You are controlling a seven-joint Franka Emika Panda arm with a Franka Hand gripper.
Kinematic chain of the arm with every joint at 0, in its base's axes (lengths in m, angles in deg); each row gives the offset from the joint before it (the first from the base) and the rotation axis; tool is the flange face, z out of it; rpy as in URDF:
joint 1: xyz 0 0 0.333 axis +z
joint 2: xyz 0 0 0 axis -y
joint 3: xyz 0 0 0.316 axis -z
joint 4: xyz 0.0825 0 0 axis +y
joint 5: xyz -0.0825 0 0.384 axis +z
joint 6: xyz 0 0 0 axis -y
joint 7: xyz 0.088 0 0 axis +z
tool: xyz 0 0 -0.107 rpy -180 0 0
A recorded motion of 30 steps. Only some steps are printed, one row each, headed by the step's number.
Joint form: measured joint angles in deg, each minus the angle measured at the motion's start. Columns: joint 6, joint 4, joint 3, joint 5, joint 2, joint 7, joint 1.
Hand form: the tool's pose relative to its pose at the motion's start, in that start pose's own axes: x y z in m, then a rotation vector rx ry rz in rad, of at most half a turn. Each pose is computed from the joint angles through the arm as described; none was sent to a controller.
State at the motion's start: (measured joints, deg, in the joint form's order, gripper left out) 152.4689 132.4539 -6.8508 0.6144 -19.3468 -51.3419 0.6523
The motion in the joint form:
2: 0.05 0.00 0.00 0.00 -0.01 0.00 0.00
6: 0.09 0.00 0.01 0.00 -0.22 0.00 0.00
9: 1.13 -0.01 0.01 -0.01 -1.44 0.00 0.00
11: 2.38 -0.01 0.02 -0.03 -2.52 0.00 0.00
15: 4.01 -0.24 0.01 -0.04 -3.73 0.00 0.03
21: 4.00 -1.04 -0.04 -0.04 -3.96 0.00 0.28
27: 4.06 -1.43 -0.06 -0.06 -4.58 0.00 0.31
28: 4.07 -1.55 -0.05 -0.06 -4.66 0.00 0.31
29: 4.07 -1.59 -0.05 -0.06 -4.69 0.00 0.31
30: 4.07 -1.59 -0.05 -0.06 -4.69 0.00 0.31
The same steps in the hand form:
2: 0.0000 -0.0001 0.0000 0.0006 0.0004 0.0000
6: -0.0001 0.0004 0.0019 -0.0015 -0.0017 0.0003
9: -0.0007 0.0013 0.0113 -0.0024 -0.0051 0.0012
11: -0.0008 0.0019 0.0191 0.0010 -0.0045 0.0020
15: -0.0002 0.0008 0.0263 0.0113 0.0010 0.0022
21: 0.0008 -0.0050 0.0240 0.0194 0.0062 -0.0028
27: 0.0012 -0.0062 0.0274 0.0178 0.0035 -0.0034
28: 0.0017 -0.0066 0.0275 0.0186 0.0040 -0.0031
29: 0.0019 -0.0068 0.0275 0.0188 0.0041 -0.0031
30: 0.0019 -0.0068 0.0275 0.0188 0.0041 -0.0031

